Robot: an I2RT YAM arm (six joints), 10 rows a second.
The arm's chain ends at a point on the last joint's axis. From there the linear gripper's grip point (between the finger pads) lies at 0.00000 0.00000 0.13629 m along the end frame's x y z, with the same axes.
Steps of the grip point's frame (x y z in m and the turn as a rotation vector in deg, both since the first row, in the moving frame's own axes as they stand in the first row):
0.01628, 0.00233, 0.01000, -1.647, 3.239, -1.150
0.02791, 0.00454, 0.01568, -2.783, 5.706, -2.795
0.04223, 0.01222, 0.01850, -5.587, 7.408, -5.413
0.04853, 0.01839, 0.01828, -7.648, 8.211, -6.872
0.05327, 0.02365, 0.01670, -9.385, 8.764, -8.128
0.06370, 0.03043, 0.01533, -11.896, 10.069, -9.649
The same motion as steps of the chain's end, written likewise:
0.00854, -0.00151, 0.01027, -1.647, 3.239, -1.150
0.01421, -0.00173, 0.01652, -2.783, 5.706, -2.795
0.02409, -0.00016, 0.02028, -5.587, 7.408, -5.413
0.02808, 0.00152, 0.02088, -7.648, 8.211, -6.872
0.03109, 0.00306, 0.02010, -9.385, 8.764, -8.128
0.03779, 0.00461, 0.02033, -11.896, 10.069, -9.649

